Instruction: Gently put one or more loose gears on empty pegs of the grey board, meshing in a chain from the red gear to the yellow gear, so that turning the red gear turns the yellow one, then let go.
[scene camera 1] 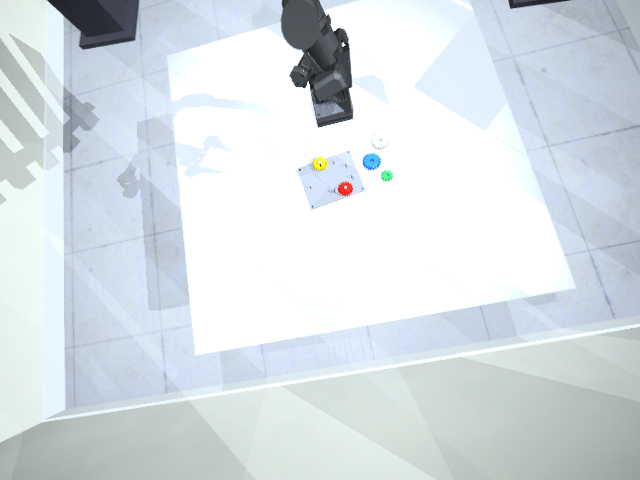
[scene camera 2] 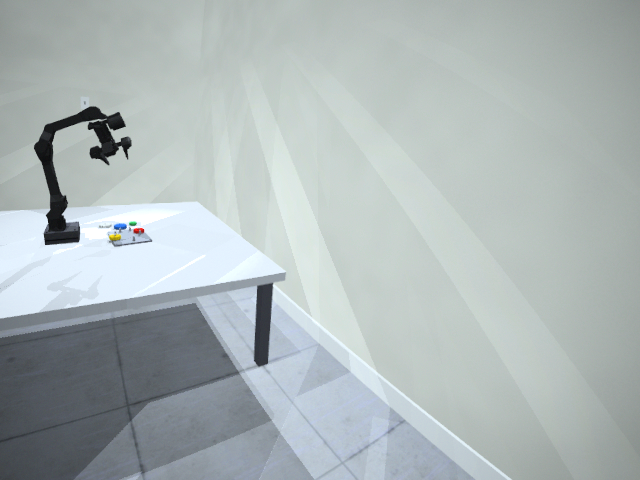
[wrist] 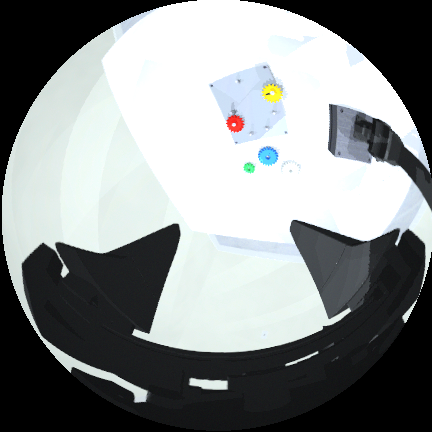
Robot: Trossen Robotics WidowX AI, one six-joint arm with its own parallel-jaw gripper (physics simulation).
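Places are measured from the arm's base along level axes (x left, y up, z ahead), in metres.
Where they show: gripper, between the fingertips: (scene camera 1: pixel 350 99) (scene camera 2: pixel 118 162) (wrist: pixel 236 227); arm's base, origin of its link: (scene camera 2: pixel 57 229) (wrist: pixel 363 129).
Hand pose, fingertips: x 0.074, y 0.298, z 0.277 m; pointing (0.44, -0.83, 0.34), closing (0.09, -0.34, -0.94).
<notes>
Each offset is from my fingertips to the top centre of the thing. "*": to the spot under its first point. Level surfaces: height alone.
The grey board {dx -0.071, dy -0.324, dz +0.032 m} (scene camera 1: pixel 325 180) (scene camera 2: pixel 129 240) (wrist: pixel 250 100) lies on the table with several bare pegs. The red gear {* dx -0.017, dy -0.325, dz +0.087 m} (scene camera 1: pixel 345 188) (scene camera 2: pixel 139 230) (wrist: pixel 235 123) and the yellow gear {* dx -0.103, dy -0.328, dz -0.020 m} (scene camera 1: pixel 320 163) (scene camera 2: pixel 114 237) (wrist: pixel 272 93) sit on it, apart from each other. Loose beside the board lie a blue gear {dx +0.086, dy -0.337, dz -0.016 m} (scene camera 1: pixel 371 161) (scene camera 2: pixel 119 226) (wrist: pixel 268 156), a smaller green gear {dx +0.137, dy -0.337, dz +0.044 m} (scene camera 1: pixel 387 175) (scene camera 2: pixel 132 223) (wrist: pixel 249 168) and a white gear {dx +0.124, dy -0.337, dz -0.096 m} (scene camera 1: pixel 379 141) (scene camera 2: pixel 104 225) (wrist: pixel 291 167), faint against the white table. My gripper (scene camera 2: pixel 117 161) (wrist: pixel 236 227) is open and empty, high above the table. Its fingertips do not show clearly in scene camera 1.
The white table {dy -0.354 m} (scene camera 1: pixel 361 268) (scene camera 2: pixel 170 268) carries the board, the gears and the arm's dark base (scene camera 1: pixel 334 116) (scene camera 2: pixel 62 233) (wrist: pixel 350 135), which stands near the white gear. A pale wall (scene camera 2: pixel 439 155) rises beyond the table. A dark table leg (scene camera 2: pixel 263 325) shows below.
</notes>
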